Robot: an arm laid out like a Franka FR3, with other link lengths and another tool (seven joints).
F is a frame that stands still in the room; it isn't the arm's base.
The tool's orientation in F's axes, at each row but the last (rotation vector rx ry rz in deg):
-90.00 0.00 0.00
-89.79 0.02 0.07
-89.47 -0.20 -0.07
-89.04 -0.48 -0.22
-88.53 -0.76 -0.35
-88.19 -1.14 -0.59
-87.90 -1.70 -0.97
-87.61 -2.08 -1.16
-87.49 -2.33 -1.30
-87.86 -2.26 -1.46
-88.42 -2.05 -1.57
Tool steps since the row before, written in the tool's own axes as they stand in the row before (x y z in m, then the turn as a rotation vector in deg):
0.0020 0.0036 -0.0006 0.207 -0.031 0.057
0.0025 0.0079 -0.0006 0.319 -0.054 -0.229
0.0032 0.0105 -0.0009 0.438 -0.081 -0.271
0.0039 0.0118 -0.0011 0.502 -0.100 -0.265
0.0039 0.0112 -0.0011 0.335 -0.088 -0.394
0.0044 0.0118 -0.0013 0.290 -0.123 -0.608
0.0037 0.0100 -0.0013 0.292 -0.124 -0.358
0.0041 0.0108 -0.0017 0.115 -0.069 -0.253
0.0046 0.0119 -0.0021 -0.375 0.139 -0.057
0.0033 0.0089 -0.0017 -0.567 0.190 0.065
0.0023 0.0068 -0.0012 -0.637 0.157 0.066
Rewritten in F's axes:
0.0020 -0.0006 -0.0036 0.207 0.057 0.031
0.0025 -0.0006 -0.0079 0.319 -0.229 0.053
0.0032 -0.0008 -0.0105 0.438 -0.271 0.080
0.0040 -0.0009 -0.0118 0.502 -0.265 0.099
0.0040 -0.0008 -0.0112 0.336 -0.395 0.082
0.0046 -0.0009 -0.0117 0.291 -0.610 0.109
0.0040 -0.0009 -0.0099 0.291 -0.360 0.120
0.0045 -0.0012 -0.0107 0.115 -0.255 0.063
0.0051 -0.0015 -0.0118 -0.368 -0.055 -0.157
0.0037 -0.0013 -0.0088 -0.559 0.067 -0.211
0.0026 -0.0010 -0.0067 -0.631 0.067 -0.181

